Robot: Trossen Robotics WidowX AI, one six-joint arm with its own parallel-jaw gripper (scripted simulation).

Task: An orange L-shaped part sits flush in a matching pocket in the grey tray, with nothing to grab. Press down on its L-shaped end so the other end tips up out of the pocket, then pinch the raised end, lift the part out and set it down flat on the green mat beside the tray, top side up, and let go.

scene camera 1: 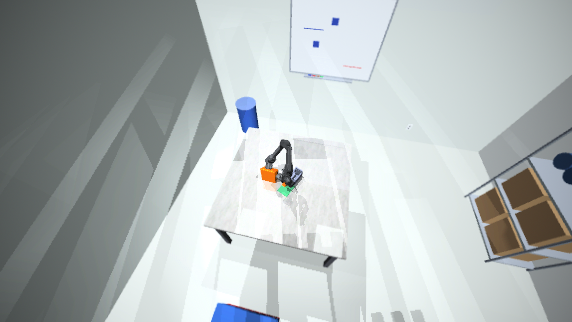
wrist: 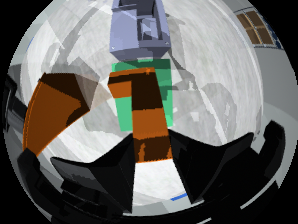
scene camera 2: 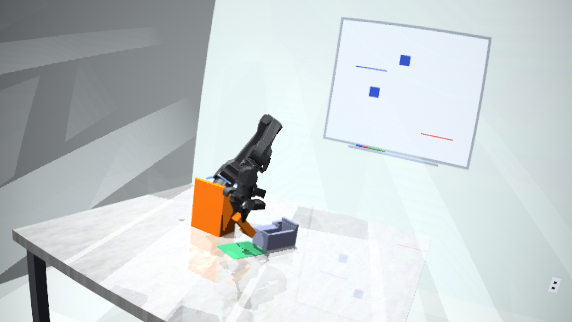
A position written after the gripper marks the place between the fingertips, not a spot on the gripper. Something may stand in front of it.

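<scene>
Carrying an orange L-shaped part, the gripper (scene camera 2: pixel 240 221) is visible in the wrist view too (wrist: pixel 150 135). The scene also includes a green mat (wrist: pixel 161 66).
</scene>
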